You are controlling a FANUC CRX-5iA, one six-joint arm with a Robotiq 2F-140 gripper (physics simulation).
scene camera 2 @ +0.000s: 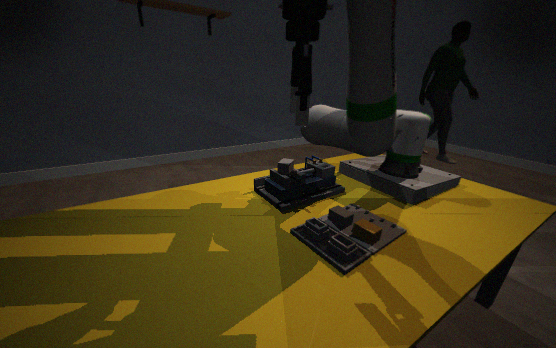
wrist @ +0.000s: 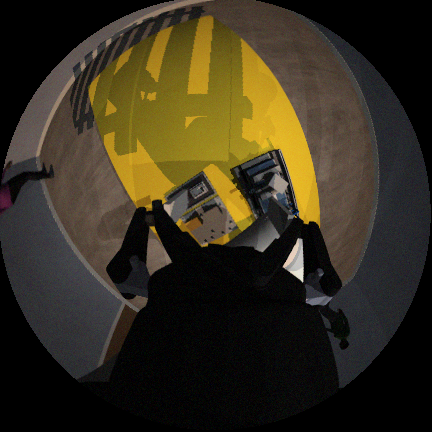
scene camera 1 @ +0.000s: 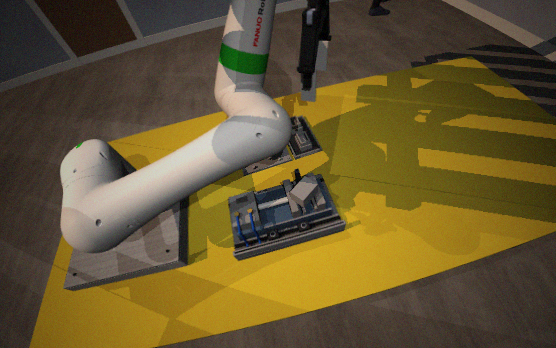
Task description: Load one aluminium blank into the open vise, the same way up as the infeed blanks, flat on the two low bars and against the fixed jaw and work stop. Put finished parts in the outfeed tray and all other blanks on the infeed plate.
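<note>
The vise has a grey block sitting tilted, high on its jaw farther from the robot base. The space between the jaws shows no blank in scene camera 1. The infeed plate carries a grey blank and an orange-brown blank. The outfeed tray holds two stepped grey parts. My gripper is open and empty, high above the table. The arm hides most of the infeed plate in scene camera 1.
The arm spans above the yellow table from its base plate. Blue hoses rise on the vise's near-base side. The tray adjoins the infeed plate. A person stands beyond the table.
</note>
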